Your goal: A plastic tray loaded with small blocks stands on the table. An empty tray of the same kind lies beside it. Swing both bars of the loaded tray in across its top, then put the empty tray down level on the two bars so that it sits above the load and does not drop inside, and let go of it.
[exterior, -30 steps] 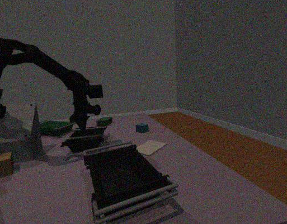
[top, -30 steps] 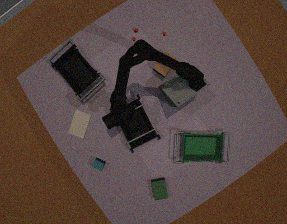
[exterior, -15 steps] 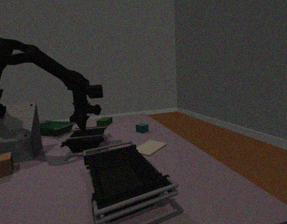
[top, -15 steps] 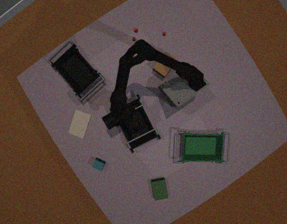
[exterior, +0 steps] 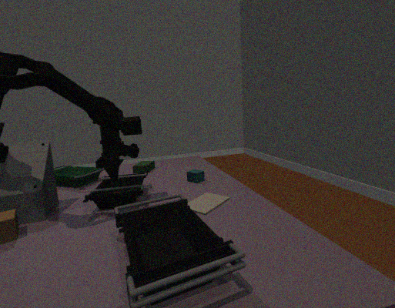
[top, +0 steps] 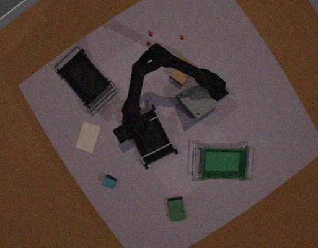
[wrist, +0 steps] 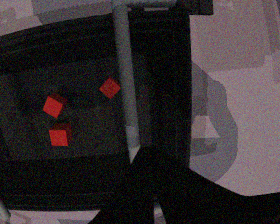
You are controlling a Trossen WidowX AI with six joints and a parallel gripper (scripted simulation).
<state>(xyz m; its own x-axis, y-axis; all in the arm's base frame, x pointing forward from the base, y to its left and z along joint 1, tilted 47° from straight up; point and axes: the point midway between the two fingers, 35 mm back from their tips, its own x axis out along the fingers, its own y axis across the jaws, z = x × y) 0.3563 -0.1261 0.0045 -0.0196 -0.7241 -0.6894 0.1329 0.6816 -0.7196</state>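
My gripper tip is 410 mm to the right of the green tray, 220 mm past it and 40 mm above it. Round my gripper tip: cream card: 290 mm ahead, 100 mm to the right, 80 mm below; teal cube: 330 mm ahead, 160 mm to the left, 60 mm below; tan box: 310 mm behind, 100 mm to the right, 60 mm below.
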